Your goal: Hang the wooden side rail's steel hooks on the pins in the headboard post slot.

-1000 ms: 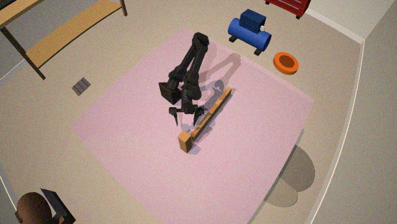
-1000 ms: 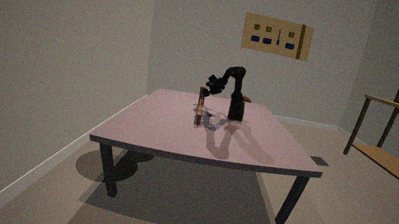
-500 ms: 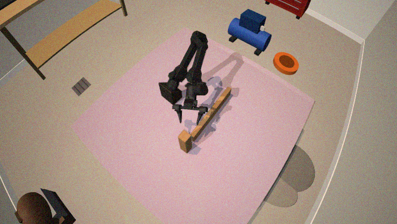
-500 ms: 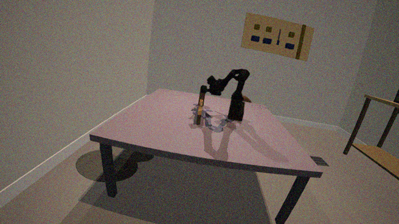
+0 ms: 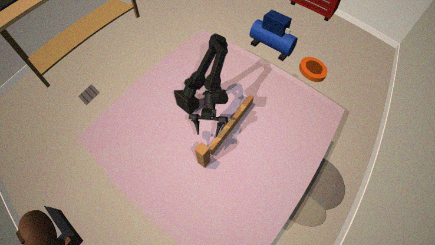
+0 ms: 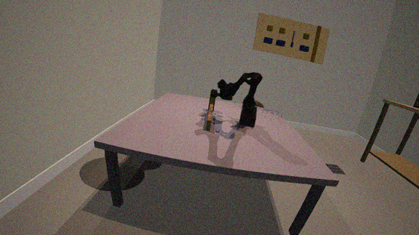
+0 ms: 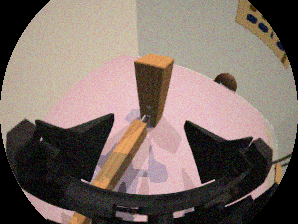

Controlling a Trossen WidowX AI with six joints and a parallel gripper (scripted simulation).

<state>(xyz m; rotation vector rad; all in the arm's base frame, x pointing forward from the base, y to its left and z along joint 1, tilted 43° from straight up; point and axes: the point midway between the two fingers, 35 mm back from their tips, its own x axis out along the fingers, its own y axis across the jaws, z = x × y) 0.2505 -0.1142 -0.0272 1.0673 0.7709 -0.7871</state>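
Right now the upright headboard post is 8 cm to the right of my gripper tip, 5 cm below it and 4 cm ahead of it.
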